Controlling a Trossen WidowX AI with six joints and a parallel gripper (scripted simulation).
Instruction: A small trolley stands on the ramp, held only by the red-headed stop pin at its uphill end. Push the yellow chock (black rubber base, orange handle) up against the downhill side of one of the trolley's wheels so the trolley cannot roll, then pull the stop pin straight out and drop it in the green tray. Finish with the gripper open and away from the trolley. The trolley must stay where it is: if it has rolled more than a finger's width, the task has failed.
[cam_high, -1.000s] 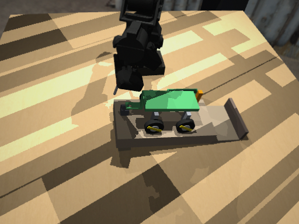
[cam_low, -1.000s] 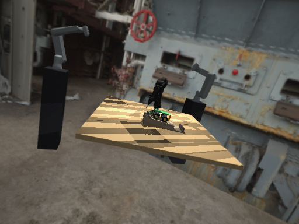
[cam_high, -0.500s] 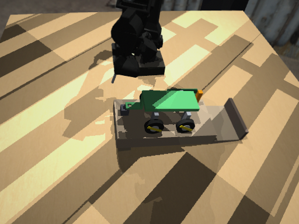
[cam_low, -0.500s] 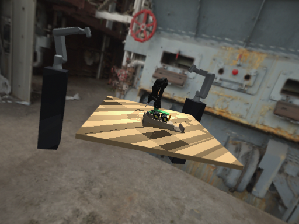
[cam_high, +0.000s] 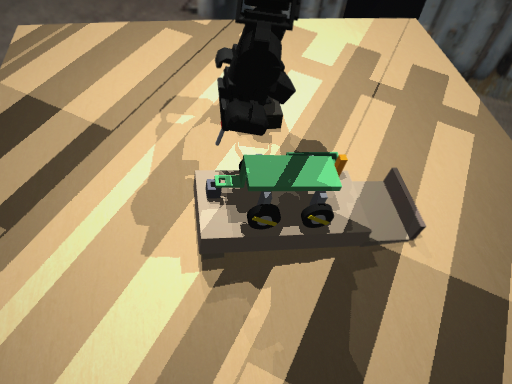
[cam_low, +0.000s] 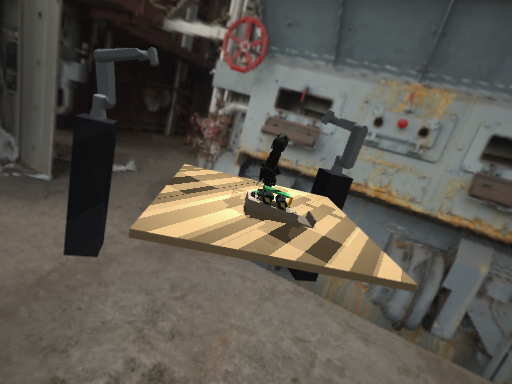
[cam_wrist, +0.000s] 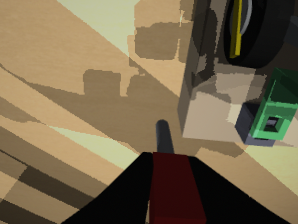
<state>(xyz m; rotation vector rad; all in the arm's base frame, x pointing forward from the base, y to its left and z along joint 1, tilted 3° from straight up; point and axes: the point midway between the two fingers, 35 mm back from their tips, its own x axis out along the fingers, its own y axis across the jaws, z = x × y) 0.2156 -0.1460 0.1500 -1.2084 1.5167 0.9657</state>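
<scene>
Right now my gripper tip is 10 mm short of the green tray, 210 mm to the right of it and 180 mm above it. Round my gripper tip: ramp: 120 mm ahead, 70 mm to the left, 120 mm below; then green-decked trolley: 120 mm ahead, 80 mm to the left, 60 mm below; then red-headed stop pin: right at my gripper tip.
</scene>
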